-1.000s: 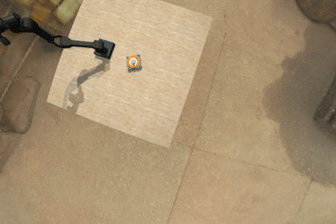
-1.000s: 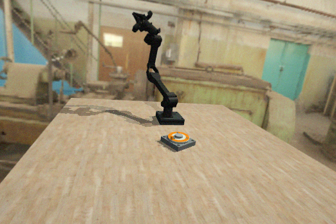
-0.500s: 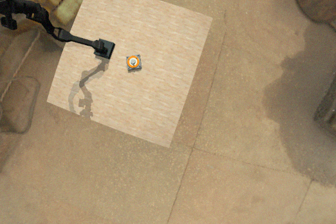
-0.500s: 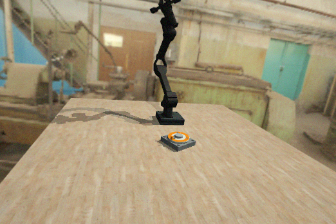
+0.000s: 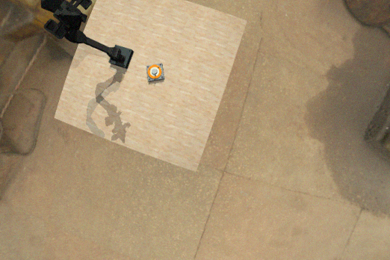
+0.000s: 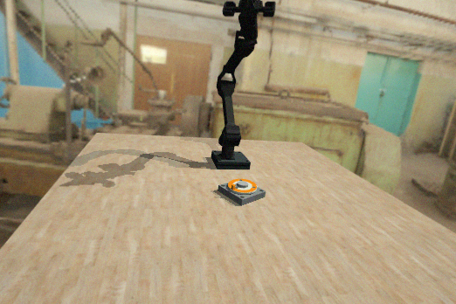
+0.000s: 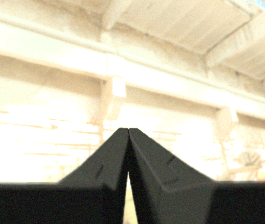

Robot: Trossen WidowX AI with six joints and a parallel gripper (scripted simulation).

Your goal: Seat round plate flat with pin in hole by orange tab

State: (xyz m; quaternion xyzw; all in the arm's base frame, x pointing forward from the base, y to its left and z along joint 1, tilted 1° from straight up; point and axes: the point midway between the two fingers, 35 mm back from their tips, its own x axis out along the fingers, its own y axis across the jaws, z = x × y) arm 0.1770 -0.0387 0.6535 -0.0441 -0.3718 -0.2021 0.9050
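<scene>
Right now the round plate is 110 mm ahead of my gripper tip, 30 mm to the left of it and 680 mm below it. Also, from my gripper tip: base (100 mm ahead, 50 mm to the left, 690 mm below).
</scene>
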